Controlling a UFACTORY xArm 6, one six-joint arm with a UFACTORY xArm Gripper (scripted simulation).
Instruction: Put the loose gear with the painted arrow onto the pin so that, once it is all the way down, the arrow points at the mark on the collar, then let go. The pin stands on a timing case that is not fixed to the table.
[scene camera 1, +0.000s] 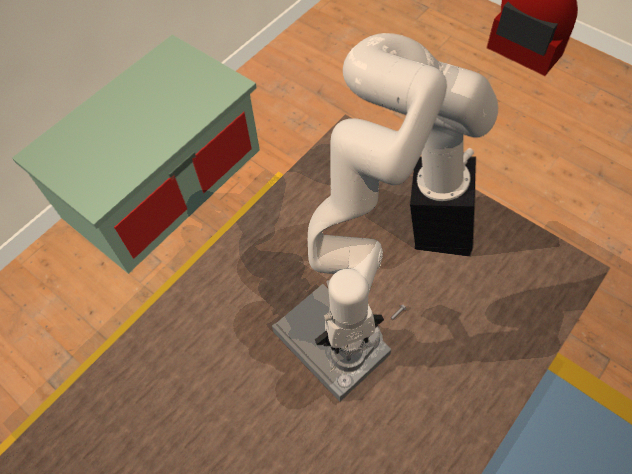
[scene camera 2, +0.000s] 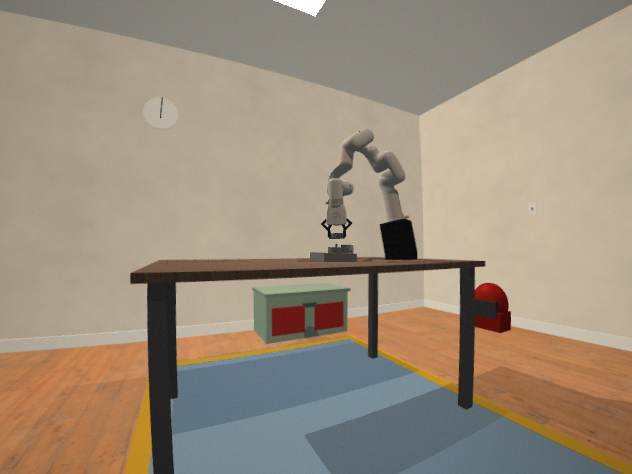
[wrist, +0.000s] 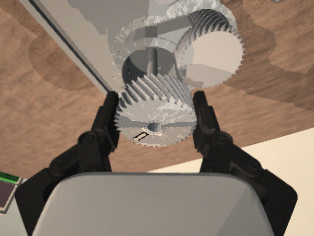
In view: the gripper (scene camera 1: 349, 342), a grey gear (wrist: 158, 110) and a timing case (scene camera 1: 298, 329).
The timing case shows as well in the wrist view (wrist: 207, 53). The gripper also shows in the wrist view (wrist: 156, 103).
